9 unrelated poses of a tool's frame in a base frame.
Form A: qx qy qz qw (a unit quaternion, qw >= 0); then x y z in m.
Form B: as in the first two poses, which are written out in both.
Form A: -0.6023, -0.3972, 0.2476, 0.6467, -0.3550, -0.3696, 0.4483
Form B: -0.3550, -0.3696, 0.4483, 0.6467, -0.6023, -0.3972, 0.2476
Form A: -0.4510, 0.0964, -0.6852, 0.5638, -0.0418, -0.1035, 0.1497
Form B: -0.0418, -0.1035, 0.1497, 0.5638, -0.4510, 0.0964, -0.6852
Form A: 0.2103, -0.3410, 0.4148, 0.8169, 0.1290, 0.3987, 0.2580
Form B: 0.1290, 0.3987, 0.2580, 0.8169, 0.2103, -0.3410, 0.4148
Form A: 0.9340, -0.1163, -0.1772, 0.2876, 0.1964, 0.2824, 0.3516
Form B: 0.1964, 0.2824, 0.3516, 0.2876, 0.9340, -0.1163, -0.1772
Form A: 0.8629, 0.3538, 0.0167, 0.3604, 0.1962, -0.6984, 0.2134
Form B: 0.1962, -0.6984, 0.2134, 0.3604, 0.8629, 0.3538, 0.0167
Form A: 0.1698, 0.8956, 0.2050, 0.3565, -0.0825, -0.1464, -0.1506
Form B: -0.0825, -0.1464, -0.1506, 0.3565, 0.1698, 0.8956, 0.2050
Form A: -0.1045, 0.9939, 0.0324, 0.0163, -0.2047, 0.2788, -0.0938
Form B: -0.2047, 0.2788, -0.0938, 0.0163, -0.1045, 0.9939, 0.0324
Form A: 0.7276, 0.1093, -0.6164, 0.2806, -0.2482, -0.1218, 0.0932
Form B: -0.2482, -0.1218, 0.0932, 0.2806, 0.7276, 0.1093, -0.6164
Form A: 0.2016, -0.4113, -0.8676, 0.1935, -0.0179, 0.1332, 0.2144
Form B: -0.0179, 0.1332, 0.2144, 0.1935, 0.2016, -0.4113, -0.8676
